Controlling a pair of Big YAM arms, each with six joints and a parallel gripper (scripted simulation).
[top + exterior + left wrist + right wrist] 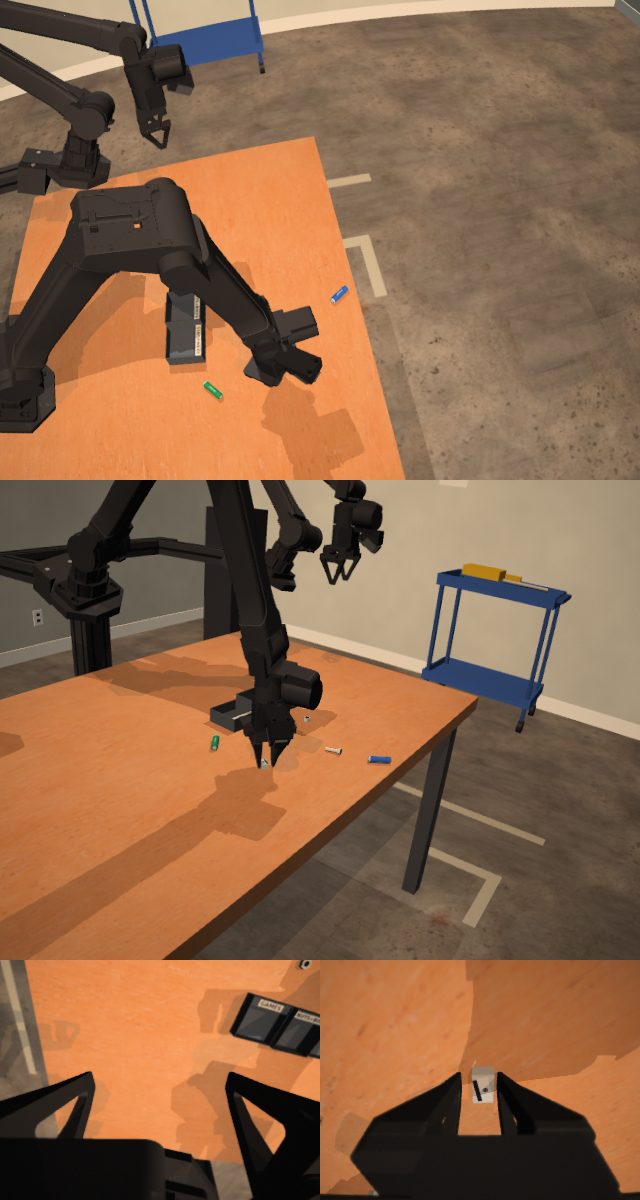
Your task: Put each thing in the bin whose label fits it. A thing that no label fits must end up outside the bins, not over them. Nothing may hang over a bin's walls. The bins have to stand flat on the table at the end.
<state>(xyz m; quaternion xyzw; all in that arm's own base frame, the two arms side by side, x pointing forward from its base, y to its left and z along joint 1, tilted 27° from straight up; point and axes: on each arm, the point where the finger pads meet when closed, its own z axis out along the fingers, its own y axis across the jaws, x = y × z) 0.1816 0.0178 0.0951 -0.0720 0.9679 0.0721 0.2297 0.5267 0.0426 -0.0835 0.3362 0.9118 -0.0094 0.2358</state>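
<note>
My right gripper is now 1 cm past the pencil sharpener. Round my right hand: bolt 6 cm ahead, 16 cm to the left; green battery 14 cm behind, 2 cm to the right; blue battery 14 cm ahead, 20 cm to the left.
</note>
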